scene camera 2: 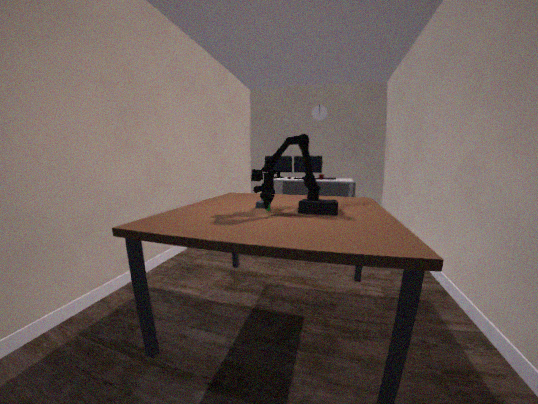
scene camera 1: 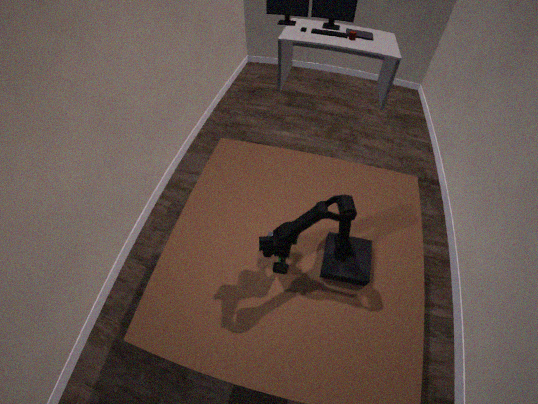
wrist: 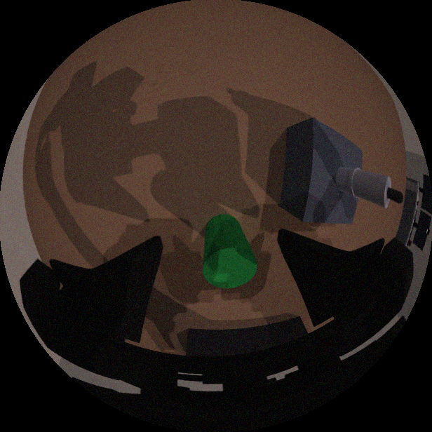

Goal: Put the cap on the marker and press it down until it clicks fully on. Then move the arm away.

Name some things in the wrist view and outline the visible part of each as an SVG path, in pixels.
My gripper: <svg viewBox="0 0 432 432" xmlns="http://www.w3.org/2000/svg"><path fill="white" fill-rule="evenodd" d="M413 255L395 237L386 245L384 238L346 251L279 229L278 245L313 327L332 316L334 319L289 342L228 356L184 356L124 342L126 338L140 343L163 249L160 236L153 236L91 269L49 259L50 268L36 259L19 281L23 308L48 349L90 372L140 388L140 393L121 393L72 377L93 396L159 426L194 432L238 432L279 424L316 409L349 388L377 362L403 327L404 316L360 351L343 360L339 356L370 339L400 311L412 282ZM177 379L222 384L223 391L191 391L189 387L177 386ZM297 365L298 370L284 374L284 378L263 384L262 377Z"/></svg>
A green cap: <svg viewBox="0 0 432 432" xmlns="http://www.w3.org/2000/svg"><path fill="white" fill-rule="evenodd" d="M219 214L212 217L205 227L203 276L206 281L219 288L234 288L243 285L254 276L257 270L257 260L235 217L228 214Z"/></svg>
